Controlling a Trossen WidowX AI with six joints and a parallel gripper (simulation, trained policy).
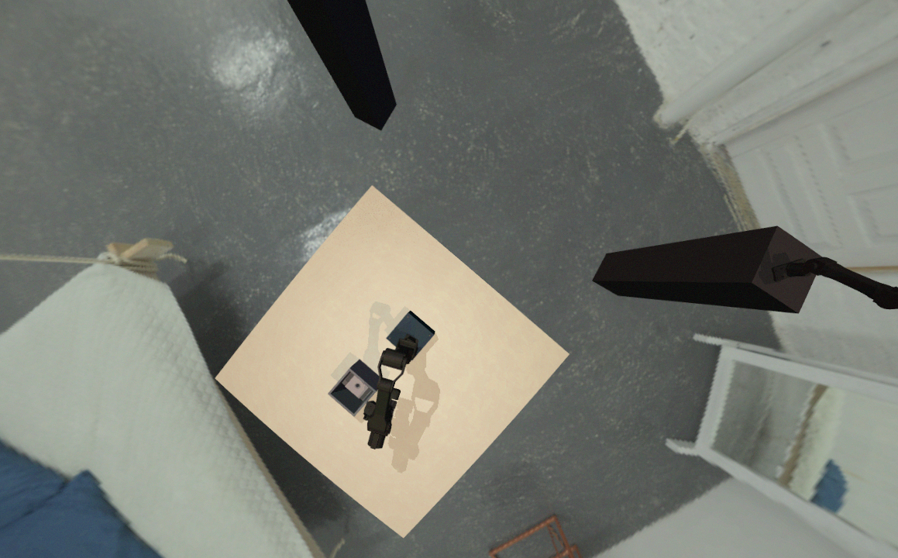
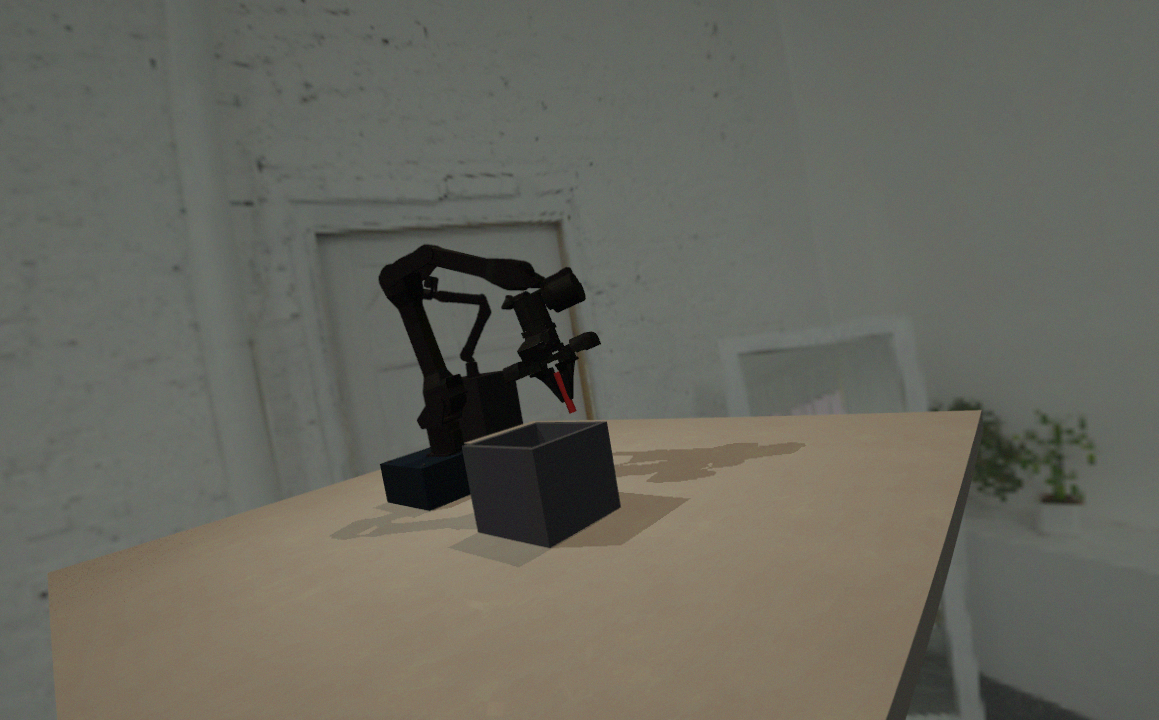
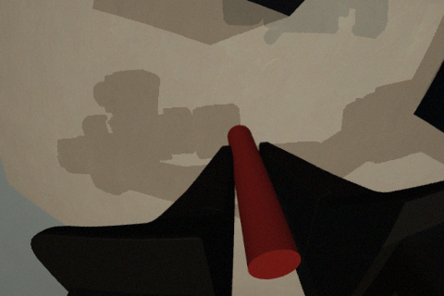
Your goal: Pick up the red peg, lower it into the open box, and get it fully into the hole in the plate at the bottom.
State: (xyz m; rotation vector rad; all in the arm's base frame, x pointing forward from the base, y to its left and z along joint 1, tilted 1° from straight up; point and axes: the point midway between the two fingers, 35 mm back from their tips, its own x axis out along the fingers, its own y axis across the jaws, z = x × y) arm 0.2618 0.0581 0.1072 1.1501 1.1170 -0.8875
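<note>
Right now my gripper tip is 18 cm to the left of the plate, 11 cm above it and 4 cm short of it. Round my gripper tip: red peg: 2 cm above.
</note>
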